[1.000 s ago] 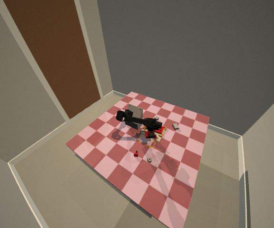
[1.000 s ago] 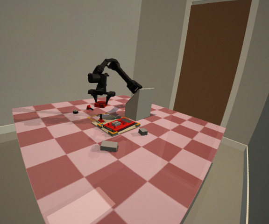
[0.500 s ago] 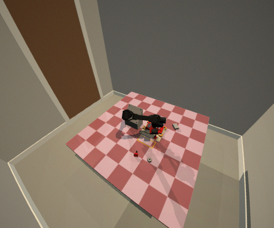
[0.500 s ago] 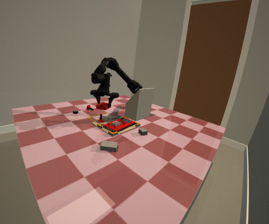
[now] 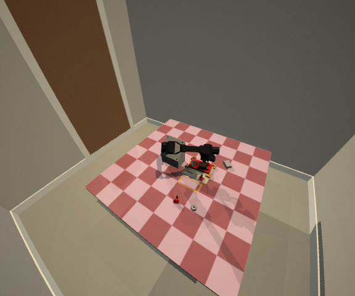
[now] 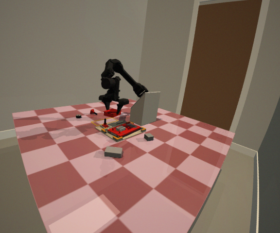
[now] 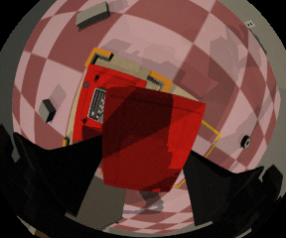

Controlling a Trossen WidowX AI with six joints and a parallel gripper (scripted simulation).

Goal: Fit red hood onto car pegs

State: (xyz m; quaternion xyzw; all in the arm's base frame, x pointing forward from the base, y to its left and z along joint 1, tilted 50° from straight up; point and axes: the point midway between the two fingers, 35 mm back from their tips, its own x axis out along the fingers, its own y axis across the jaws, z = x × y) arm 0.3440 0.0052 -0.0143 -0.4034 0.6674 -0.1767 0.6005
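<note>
Right now the grey engine block is 9 cm below my gripper tip, 8 cm to the left of it and 1 cm behind it. The rest, counted from my gripper tip: red hood 1 cm above; dark ring 31 cm to the right, 10 cm below, 9 cm ahead.
</note>
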